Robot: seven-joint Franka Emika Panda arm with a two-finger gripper.
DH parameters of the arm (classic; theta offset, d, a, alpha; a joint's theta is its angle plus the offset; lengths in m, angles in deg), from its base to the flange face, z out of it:
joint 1: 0 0.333 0 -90
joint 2: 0 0 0 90
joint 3: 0 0.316 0.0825 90
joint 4: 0 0 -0.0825 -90
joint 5: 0 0.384 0 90
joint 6: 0 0 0.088 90
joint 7: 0 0.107 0 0
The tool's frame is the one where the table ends.
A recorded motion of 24 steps. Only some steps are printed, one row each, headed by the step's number.
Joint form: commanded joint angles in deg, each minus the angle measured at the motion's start. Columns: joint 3, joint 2, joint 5, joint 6, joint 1, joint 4, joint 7.
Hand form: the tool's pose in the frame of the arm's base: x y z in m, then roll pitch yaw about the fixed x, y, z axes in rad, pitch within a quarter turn. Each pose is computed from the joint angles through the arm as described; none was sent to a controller.
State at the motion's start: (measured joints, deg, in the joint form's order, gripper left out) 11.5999 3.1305 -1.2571 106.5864 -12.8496 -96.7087 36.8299
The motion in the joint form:
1: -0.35 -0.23 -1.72 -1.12 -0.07 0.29 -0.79
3: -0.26 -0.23 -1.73 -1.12 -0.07 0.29 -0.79
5: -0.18 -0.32 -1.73 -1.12 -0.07 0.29 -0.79
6: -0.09 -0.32 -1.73 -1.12 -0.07 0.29 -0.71
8: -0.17 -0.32 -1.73 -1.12 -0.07 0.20 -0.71
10: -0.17 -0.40 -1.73 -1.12 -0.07 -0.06 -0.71
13: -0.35 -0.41 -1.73 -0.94 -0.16 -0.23 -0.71
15: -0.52 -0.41 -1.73 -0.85 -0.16 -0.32 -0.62
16: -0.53 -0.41 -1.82 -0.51 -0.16 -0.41 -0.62
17: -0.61 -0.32 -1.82 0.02 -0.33 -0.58 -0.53
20: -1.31 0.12 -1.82 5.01 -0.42 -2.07 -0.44
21: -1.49 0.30 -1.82 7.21 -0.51 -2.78 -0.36
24: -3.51 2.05 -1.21 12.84 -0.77 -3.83 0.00
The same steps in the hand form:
1: 0.5890 -0.0238 0.5673 -3.1114 -0.1118 -0.6495
3: 0.5890 -0.0229 0.5673 -3.1115 -0.1118 -0.6479
5: 0.5887 -0.0220 0.5682 -3.1108 -0.1132 -0.6466
6: 0.5887 -0.0211 0.5682 -3.1106 -0.1132 -0.6464
8: 0.5886 -0.0219 0.5675 -3.1115 -0.1119 -0.6477
10: 0.5879 -0.0218 0.5660 -3.1136 -0.1095 -0.6474
13: 0.5878 -0.0245 0.5650 -3.1136 -0.1099 -0.6520
15: 0.5878 -0.0262 0.5644 -3.1135 -0.1099 -0.6564
16: 0.5882 -0.0264 0.5642 -3.1122 -0.1143 -0.6562
17: 0.5891 -0.0290 0.5627 -3.1090 -0.1179 -0.6621
20: 0.5963 -0.0371 0.5542 -3.0759 -0.1601 -0.6780
21: 0.5991 -0.0398 0.5502 -3.0614 -0.1780 -0.6847
24: 0.6100 -0.0641 0.5331 -3.0192 -0.2090 -0.7376

